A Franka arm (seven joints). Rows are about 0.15 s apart.
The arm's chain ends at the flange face. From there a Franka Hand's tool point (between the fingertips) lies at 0.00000 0.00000 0.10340 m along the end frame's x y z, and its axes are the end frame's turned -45 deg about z.
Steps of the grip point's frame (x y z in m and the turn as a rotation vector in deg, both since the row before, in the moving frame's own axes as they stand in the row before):
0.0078 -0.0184 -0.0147 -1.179 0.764 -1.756
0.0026 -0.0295 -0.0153 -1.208 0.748 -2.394
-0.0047 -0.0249 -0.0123 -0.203 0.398 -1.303
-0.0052 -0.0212 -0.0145 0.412 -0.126 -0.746
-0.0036 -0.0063 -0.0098 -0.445 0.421 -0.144
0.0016 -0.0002 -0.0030 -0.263 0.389 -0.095
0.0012 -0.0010 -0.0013 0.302 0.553 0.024
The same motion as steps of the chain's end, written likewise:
-0.0100 -0.0190 -0.0147 -0.293 1.374 -1.756
-0.0215 -0.0232 -0.0153 -0.325 1.383 -2.394
-0.0217 -0.0140 -0.0123 0.138 0.425 -1.303
-0.0180 -0.0110 -0.0145 0.202 -0.380 -0.746
-0.0081 -0.0019 -0.0098 -0.017 0.612 -0.144
0.0002 -0.0011 -0.0030 0.089 0.461 -0.095
-0.0002 -0.0005 -0.0013 0.605 0.177 0.024

